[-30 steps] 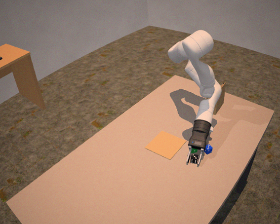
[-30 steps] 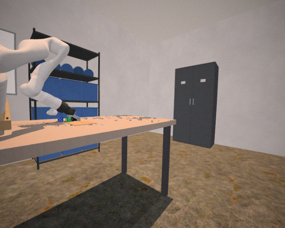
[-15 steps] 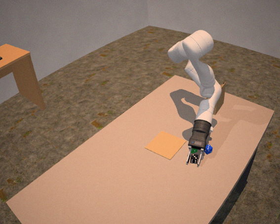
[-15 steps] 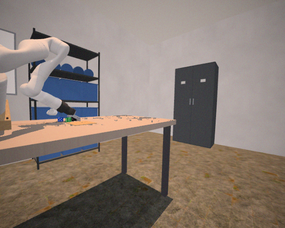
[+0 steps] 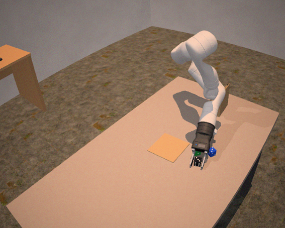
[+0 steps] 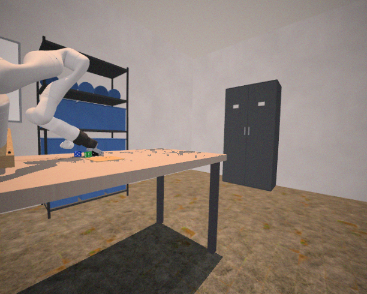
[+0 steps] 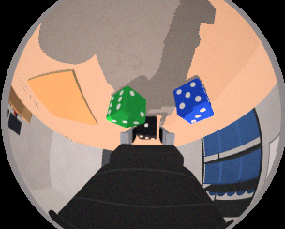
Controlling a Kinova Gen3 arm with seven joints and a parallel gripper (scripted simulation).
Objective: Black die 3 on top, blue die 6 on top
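Right now my hand is 10 mm past the black die and 10 mm above it. From my hand the other things lie so: blue die 90 mm behind, 20 mm to the left, 10 mm below; green die 60 mm behind, 40 mm to the right, 10 mm below; orange mat 30 mm behind, 170 mm to the right, 20 mm below.
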